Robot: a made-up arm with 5 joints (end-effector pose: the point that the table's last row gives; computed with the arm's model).
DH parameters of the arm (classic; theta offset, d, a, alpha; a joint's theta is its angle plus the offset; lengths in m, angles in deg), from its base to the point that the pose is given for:
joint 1: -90 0.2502 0.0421 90
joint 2: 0 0.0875 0.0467 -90
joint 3: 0 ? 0.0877 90
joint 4: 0 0.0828 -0.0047 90
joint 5: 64.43 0 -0.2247 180
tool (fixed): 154.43 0.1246 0 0
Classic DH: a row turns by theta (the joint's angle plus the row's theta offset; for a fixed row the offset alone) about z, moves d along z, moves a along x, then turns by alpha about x.
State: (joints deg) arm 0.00 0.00 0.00 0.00 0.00
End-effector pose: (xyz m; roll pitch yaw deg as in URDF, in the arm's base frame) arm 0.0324 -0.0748 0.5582 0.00 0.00 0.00
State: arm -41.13 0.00 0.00 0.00 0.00
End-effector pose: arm -0.0248 -0.0777 0.5582 0.00 0.00 -41.13
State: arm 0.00 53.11 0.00 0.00 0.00
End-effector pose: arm 0.0324 0.1846 0.4613 -53.11 0.00 0.00
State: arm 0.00 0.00 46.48 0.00 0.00
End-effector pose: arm -0.0151 0.0078 0.5582 0.00 0.00 46.48
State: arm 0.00 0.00 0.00 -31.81 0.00
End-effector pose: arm 0.0324 -0.1558 0.5931 31.81 0.00 0.00
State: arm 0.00 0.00 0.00 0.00 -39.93
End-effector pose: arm -0.0771 0.0327 0.5582 0.00 0.00 39.93
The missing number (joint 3, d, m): 0.1834
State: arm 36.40 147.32 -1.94 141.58 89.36
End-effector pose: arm -0.0467 -0.0482 0.0228 5.09 71.01 -46.95
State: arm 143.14 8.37 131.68 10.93 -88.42
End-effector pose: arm 0.2253 0.1708 0.5528 6.12 5.48 4.13
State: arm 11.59 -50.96 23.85 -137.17 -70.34
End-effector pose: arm 0.0516 -0.4857 0.0950 -160.91 -1.05 -42.46
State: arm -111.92 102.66 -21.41 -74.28 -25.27
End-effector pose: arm 0.3912 -0.0598 0.3760 -34.75 -7.29 -84.96
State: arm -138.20 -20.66 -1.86 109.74 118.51
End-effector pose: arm 0.0605 0.1999 0.5971 88.05 -62.13 41.77
